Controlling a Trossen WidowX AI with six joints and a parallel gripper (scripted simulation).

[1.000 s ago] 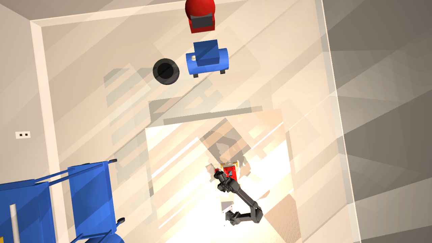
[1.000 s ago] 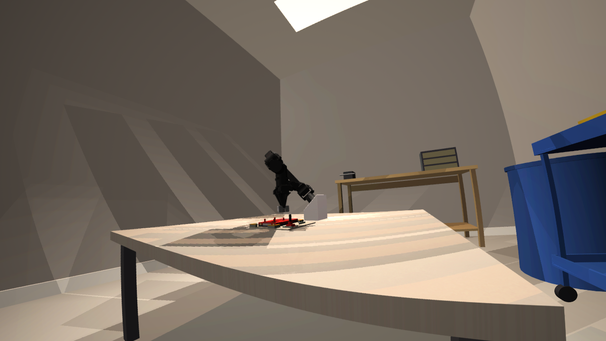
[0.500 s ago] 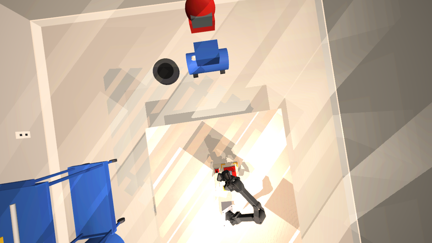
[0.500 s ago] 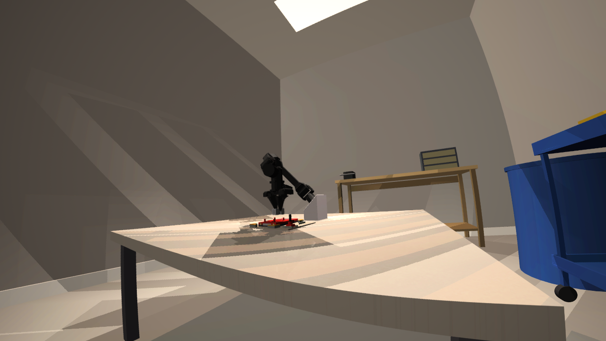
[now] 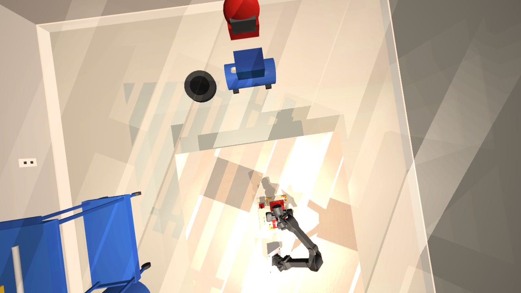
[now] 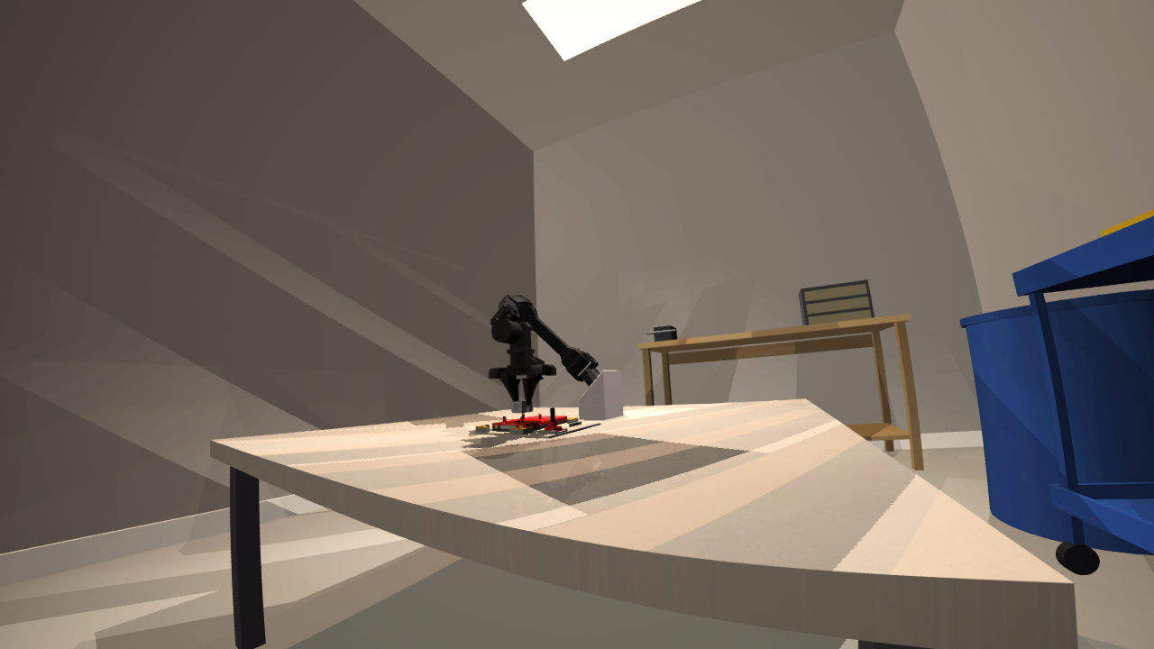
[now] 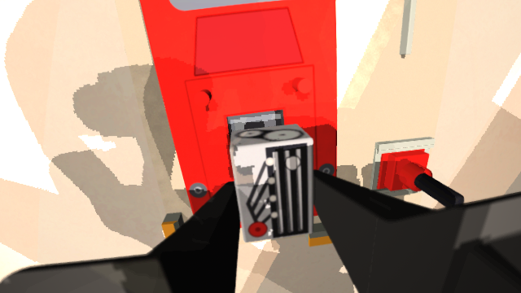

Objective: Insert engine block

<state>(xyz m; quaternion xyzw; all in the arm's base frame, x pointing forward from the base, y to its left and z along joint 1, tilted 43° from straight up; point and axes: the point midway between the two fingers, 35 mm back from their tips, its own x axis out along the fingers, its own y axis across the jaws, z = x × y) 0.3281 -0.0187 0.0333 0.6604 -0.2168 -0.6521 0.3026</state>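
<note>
The engine block lies 1 cm below my gripper tip.
</note>
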